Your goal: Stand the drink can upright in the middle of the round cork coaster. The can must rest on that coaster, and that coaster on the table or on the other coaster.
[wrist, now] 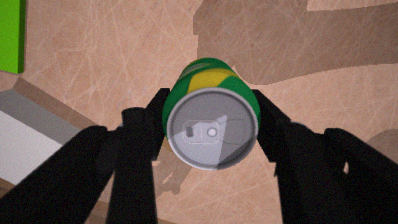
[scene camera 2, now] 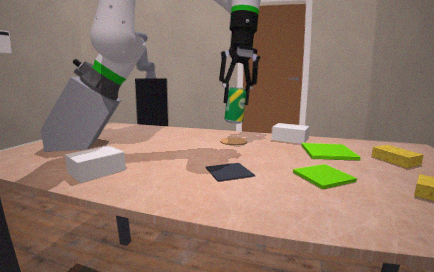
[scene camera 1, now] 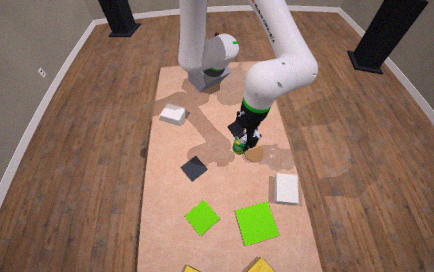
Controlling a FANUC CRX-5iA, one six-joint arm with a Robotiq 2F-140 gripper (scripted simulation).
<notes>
In view: the gripper [scene camera 2: 235, 103].
The gripper shows as well in the wrist view [wrist: 208, 104].
</notes>
